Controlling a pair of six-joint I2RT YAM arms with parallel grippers.
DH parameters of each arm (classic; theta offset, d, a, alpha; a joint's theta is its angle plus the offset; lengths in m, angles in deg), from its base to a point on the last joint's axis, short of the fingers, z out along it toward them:
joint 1: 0 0.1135 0.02 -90
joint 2: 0 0 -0.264 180
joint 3: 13.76 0 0.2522 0
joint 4: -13.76 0 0.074 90
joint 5: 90 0 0 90
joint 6: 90 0.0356 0 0
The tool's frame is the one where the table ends.
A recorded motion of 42 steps. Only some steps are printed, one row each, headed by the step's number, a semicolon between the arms.
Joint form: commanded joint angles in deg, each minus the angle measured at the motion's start. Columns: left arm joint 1, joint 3, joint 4, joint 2, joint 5, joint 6; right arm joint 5, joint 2, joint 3, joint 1, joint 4, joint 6.
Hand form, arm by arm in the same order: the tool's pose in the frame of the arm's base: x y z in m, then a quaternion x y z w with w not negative. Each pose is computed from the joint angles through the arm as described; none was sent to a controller.
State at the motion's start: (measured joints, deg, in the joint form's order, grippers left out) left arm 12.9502 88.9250 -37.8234 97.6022 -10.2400 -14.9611; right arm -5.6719 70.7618 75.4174 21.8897 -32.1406 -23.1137
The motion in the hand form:
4: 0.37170 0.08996 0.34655 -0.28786 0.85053 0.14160 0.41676; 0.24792 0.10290 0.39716 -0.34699 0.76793 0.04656 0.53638
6: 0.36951 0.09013 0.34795 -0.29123 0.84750 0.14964 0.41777; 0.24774 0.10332 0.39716 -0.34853 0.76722 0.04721 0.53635
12: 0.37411 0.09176 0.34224 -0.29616 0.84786 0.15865 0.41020; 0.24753 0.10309 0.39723 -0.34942 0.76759 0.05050 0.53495
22: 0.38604 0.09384 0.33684 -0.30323 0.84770 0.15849 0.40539; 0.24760 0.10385 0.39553 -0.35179 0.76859 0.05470 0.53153
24: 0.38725 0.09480 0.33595 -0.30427 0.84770 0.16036 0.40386; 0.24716 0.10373 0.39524 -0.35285 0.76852 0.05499 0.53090
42: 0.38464 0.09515 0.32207 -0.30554 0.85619 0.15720 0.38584; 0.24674 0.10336 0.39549 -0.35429 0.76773 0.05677 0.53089
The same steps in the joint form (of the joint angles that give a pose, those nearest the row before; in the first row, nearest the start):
4: -1.17 3.63 1.53 -0.66 -9.80 -1.39; -1.27 -0.54 -0.10 -0.27 2.00 0.53
6: -1.17 3.36 1.53 -1.10 -10.85 -1.39; -1.36 -0.54 -0.10 -0.18 1.99 0.44
12: -1.17 3.71 1.44 0.13 -12.00 -1.65; -1.80 -0.54 -0.01 -0.27 1.73 0.53
22: -1.26 5.99 1.17 2.94 -12.35 -2.62; -2.24 -0.45 -0.18 -0.18 1.55 0.61
24: -1.17 6.26 1.09 3.29 -12.52 -2.62; -2.33 -0.54 -0.27 -0.18 1.47 0.53
42: -1.00 3.63 1.17 3.12 -11.91 -3.05; -2.68 -0.62 -0.27 -0.27 1.38 0.44

